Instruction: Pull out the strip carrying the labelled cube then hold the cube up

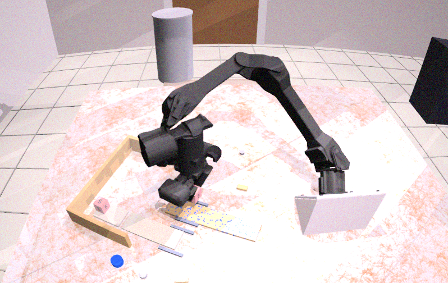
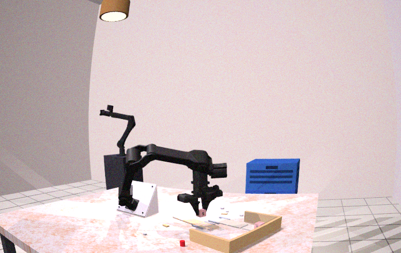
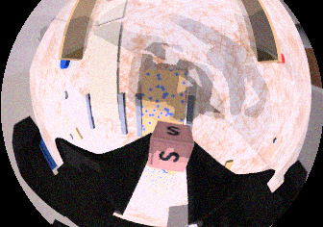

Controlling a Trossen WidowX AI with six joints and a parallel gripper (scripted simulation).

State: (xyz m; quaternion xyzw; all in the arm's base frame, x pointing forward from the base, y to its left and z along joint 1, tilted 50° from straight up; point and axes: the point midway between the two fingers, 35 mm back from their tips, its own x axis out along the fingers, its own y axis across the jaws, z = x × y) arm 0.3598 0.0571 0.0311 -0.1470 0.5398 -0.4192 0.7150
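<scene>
Now: gripper tip 13 cm past the tan chip, 8 cm to the left of it and 5 cm above it. The rest, counted from my gripper tip: blue disc 18 cm to the left, 17 cm ahead, 5 cm below; then red cylinder 23 cm to the right, 5 cm below, 5 cm ahead; then beige strip 10 cm ahead, 8 cm to the left, 5 cm below.
</scene>
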